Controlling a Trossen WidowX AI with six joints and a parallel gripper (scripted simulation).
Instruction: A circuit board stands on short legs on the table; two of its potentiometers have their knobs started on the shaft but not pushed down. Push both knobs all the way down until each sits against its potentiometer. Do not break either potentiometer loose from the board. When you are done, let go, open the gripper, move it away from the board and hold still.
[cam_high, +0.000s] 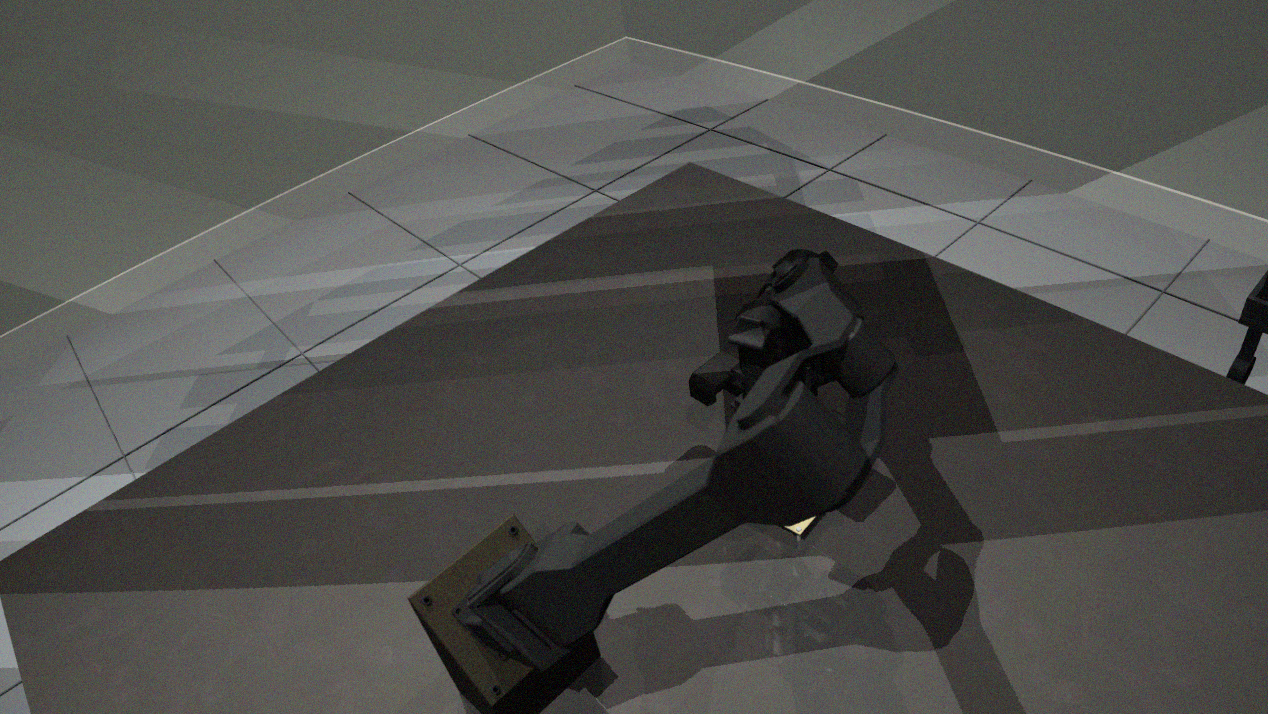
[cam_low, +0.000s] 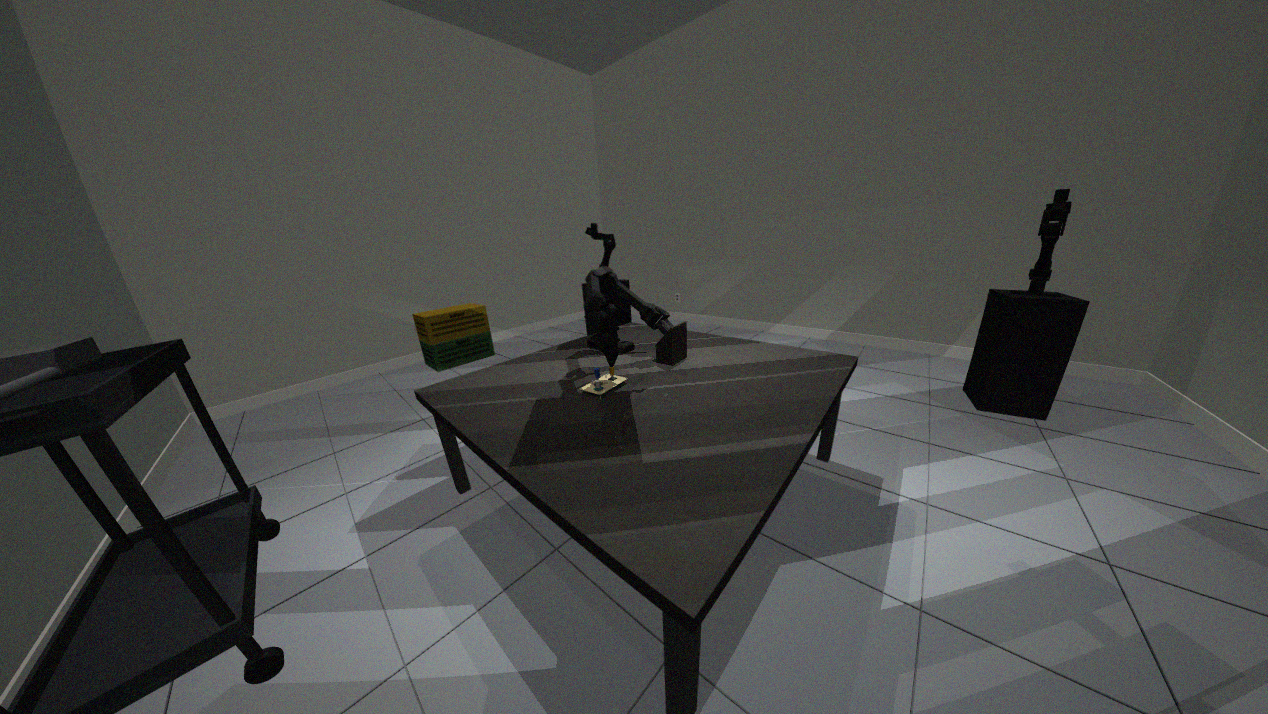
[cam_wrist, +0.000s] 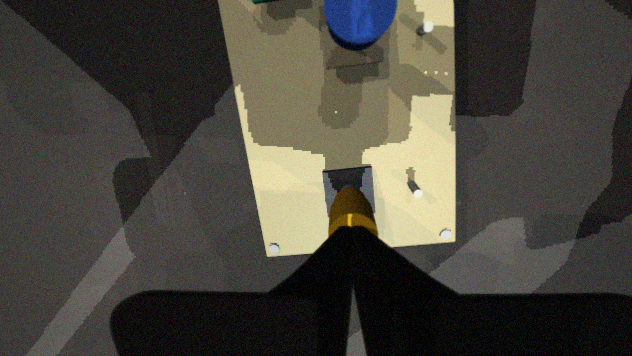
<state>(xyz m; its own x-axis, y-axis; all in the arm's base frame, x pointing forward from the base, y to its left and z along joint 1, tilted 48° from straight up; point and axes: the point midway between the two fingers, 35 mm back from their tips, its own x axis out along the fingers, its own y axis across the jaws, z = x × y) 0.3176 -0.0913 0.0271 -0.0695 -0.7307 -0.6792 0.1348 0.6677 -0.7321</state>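
Right now my gripper tip is 70 mm short of the blue knob and 10 mm to the left of it.
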